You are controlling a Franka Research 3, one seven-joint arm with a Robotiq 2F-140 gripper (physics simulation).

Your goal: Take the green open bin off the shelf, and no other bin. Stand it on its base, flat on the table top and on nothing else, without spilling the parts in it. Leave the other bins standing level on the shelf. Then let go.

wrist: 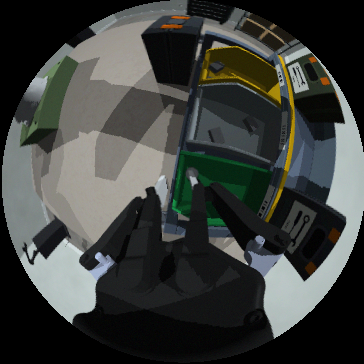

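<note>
The green open bin (230,175) stands on the shelf (293,110), at its near end. My gripper (177,179) is partly open, with nothing held. Its right fingertip overlaps the inside of the green bin in the view, and its left fingertip shows outside the bin's left edge. A small grey round thing shows at the right fingertip; I cannot tell if it is a part in the bin. The right finger hides some of the bin's interior. The grey bin (227,105), with dark parts in it, and the yellow bin (250,65) stand in a row beyond it.
A dark case (172,57) with orange latches stands beyond the shelf's left side. An olive case (320,102) and another dark case (320,240) stand to the right, past the yellow rail. A green block-like object (55,100) is at the far left. A beige surface (85,175) lies left of the shelf.
</note>
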